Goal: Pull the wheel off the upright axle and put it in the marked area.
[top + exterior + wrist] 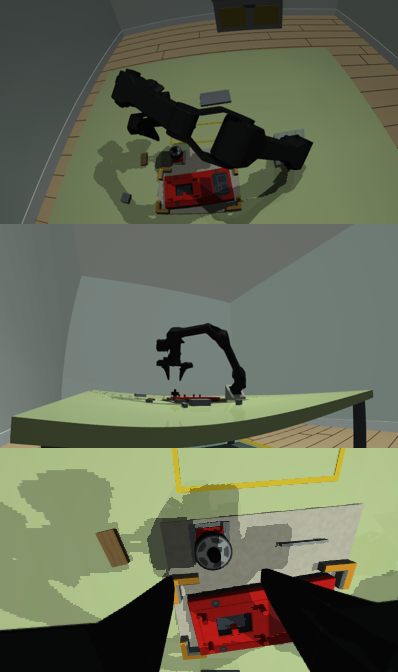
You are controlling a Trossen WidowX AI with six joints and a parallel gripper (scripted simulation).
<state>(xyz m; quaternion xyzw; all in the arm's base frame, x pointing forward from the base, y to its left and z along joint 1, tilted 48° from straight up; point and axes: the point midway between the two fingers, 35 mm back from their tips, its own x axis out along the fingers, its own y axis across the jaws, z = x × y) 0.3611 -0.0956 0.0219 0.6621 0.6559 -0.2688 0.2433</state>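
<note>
Now: the brown block 120 mm ahead of my gripper tip and 100 mm below it. The rest, counted from my gripper tip: small grey cube: 170 mm ahead, 150 mm to the left, 100 mm below; then grey bar: 240 mm to the right, 130 mm ahead, 100 mm below.
</note>
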